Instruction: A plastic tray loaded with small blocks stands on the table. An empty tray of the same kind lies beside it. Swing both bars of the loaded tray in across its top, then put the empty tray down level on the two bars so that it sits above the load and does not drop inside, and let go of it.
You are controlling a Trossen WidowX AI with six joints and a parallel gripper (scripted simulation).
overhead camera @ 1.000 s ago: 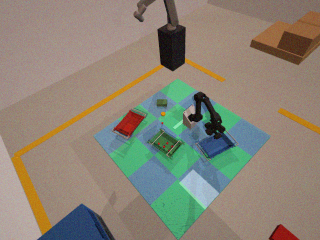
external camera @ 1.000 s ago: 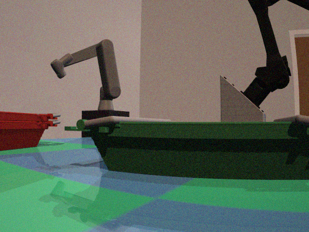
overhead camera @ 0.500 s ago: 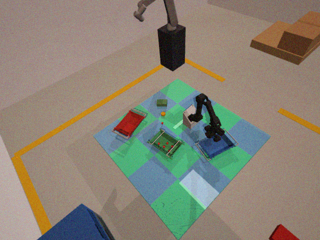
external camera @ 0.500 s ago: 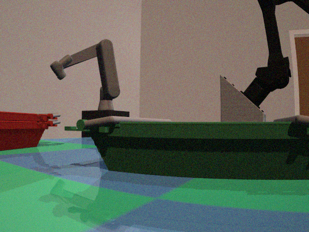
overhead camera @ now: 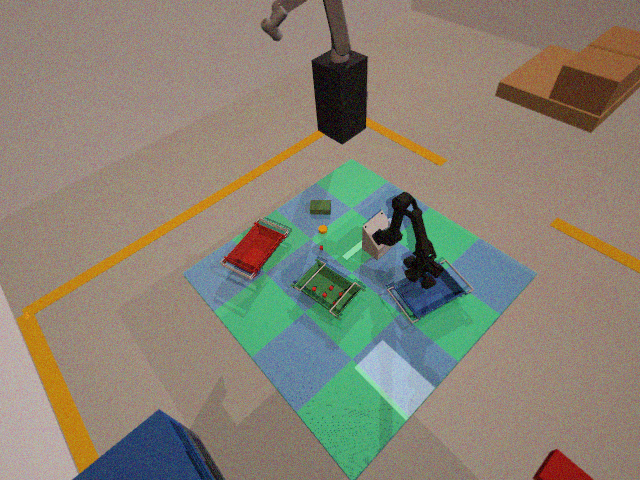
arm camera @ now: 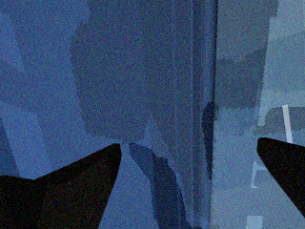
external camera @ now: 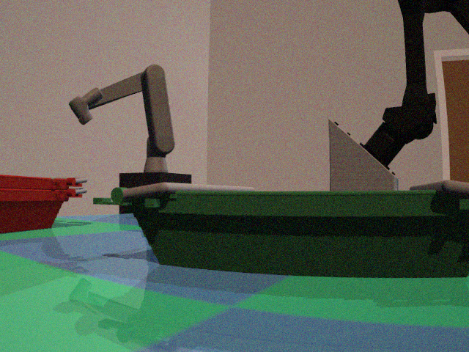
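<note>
The blue tray lies 90 mm to the left of my gripper tip, 30 mm ahead of it and 30 mm above it. The rest, counted from my gripper tip: orange piece (600 mm to the right, 80 mm ahead); then small green block (720 mm to the right, 20 mm behind, 10 mm above).
</note>
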